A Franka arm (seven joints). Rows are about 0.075 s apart.
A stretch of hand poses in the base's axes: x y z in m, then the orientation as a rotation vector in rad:
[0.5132, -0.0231, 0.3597, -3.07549, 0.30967, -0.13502]
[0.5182, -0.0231, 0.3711, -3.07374, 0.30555, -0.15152]
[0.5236, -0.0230, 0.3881, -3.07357, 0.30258, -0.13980]
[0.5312, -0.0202, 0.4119, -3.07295, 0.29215, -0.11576]
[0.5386, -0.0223, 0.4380, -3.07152, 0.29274, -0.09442]
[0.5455, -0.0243, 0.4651, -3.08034, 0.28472, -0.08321]
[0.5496, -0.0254, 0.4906, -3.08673, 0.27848, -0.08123]
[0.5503, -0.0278, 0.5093, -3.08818, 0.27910, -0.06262]
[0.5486, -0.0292, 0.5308, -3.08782, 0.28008, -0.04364]
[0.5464, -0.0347, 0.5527, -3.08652, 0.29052, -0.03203]
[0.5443, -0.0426, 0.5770, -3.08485, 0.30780, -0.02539]
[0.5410, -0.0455, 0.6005, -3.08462, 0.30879, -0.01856]
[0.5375, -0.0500, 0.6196, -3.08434, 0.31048, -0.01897]
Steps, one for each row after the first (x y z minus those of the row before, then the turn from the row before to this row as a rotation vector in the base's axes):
[0.0050, 0.0000, 0.0114, 0.00020, -0.01085, 0.00234]
[0.0054, 0.0001, 0.0170, 0.00165, 0.00738, 0.00213]
[0.0076, 0.0028, 0.0238, 0.00378, 0.01503, 0.00718]
[0.0074, -0.0021, 0.0261, 0.00339, 0.01353, -0.00003]
[0.0069, -0.0020, 0.0271, -0.00716, 0.00795, 0.00566]
[0.0041, -0.0011, 0.0255, -0.00572, 0.00181, 0.00426]
[0.0007, -0.0024, 0.0187, 0.00002, 0.01207, -0.00009]
[-0.0017, -0.0014, 0.0215, 0.00170, 0.01214, -0.00039]
[-0.0022, -0.0055, 0.0219, 0.00126, 0.00754, -0.00662]
[-0.0021, -0.0079, 0.0243, 0.00059, 0.00448, -0.01111]
[-0.0033, -0.0029, 0.0235, 0.00062, 0.00438, -0.00056]
[-0.0035, -0.0045, 0.0191, 0.00009, -0.00025, -0.00111]

